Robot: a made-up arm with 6 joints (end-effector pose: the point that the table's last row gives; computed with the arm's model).
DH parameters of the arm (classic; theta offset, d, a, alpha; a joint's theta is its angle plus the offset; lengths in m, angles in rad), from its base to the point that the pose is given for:
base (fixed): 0.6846 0 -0.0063 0
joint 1: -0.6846 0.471 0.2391 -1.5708
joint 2: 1.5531 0 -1.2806 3.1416
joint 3: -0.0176 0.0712 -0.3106 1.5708
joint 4: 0 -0.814 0.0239 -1.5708
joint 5: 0 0.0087 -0.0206 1.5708
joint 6: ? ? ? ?
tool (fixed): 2.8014 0.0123 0 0
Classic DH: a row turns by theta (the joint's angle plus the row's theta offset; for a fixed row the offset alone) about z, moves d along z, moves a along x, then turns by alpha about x.
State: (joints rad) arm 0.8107 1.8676 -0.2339 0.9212 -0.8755 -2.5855
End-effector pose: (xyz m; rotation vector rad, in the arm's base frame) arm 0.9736 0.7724 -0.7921 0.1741 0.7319 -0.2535
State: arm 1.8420 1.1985 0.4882 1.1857 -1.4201 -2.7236
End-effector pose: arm -0.3985 2.2127 0.6166 0.8348 -0.0933 1.1321
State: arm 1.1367 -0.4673 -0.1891 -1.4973 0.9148 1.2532
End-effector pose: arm 0.3043 0.2876 2.1560 0.6095 -0.6622 1.4084
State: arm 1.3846 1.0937 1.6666 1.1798 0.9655 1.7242
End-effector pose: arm 0.3398 1.8826 1.8385 -2.0423 -1.5135 0.0113
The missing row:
joint 6: 1.2837 -0.126 -0.01 -1.5341
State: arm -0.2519 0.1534 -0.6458 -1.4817 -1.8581 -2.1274
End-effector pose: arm 1.1402 -0.2208 1.3599 -1.8922 -0.5291 2.0381
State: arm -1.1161 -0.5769 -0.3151 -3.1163 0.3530 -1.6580
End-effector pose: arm 0.1027 -0.3346 2.0284 -0.4235 1.1452 0.1702
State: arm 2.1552 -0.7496 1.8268 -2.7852 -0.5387 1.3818
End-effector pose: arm 0.9434 -1.3434 1.5687 -0.5773 1.2719 0.0414
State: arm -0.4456 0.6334 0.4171 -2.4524 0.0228 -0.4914
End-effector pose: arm 1.7306 -0.9139 1.6005 2.0388 -2.3200 -0.4396
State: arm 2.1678 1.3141 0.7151 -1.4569 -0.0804 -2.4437
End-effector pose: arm -1.3153 2.0186 0.5239 2.0055 0.7038 -1.1558
